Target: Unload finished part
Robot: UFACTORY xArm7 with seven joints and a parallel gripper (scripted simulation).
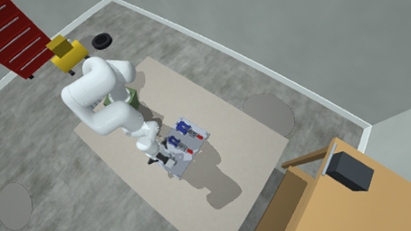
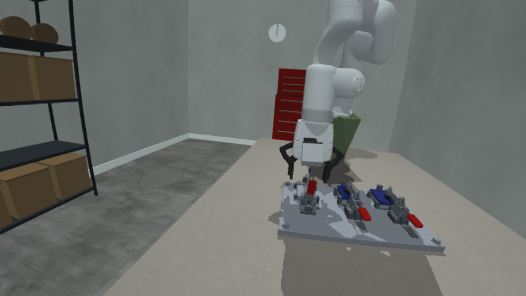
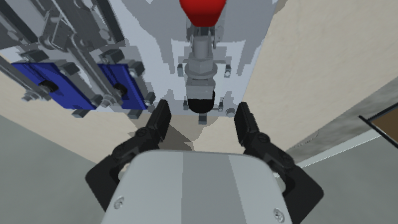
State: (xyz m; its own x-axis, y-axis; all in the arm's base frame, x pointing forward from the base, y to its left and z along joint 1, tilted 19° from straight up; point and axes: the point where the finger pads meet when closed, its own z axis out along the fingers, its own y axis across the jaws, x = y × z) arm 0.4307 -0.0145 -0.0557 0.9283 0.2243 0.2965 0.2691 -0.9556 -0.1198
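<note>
Right now the finished grey part is 10 mm behind my hand and 40 mm below it. Also, from my hand: grey fixture plate (20 mm ahead, 120 mm to the left, 60 mm below).
</note>
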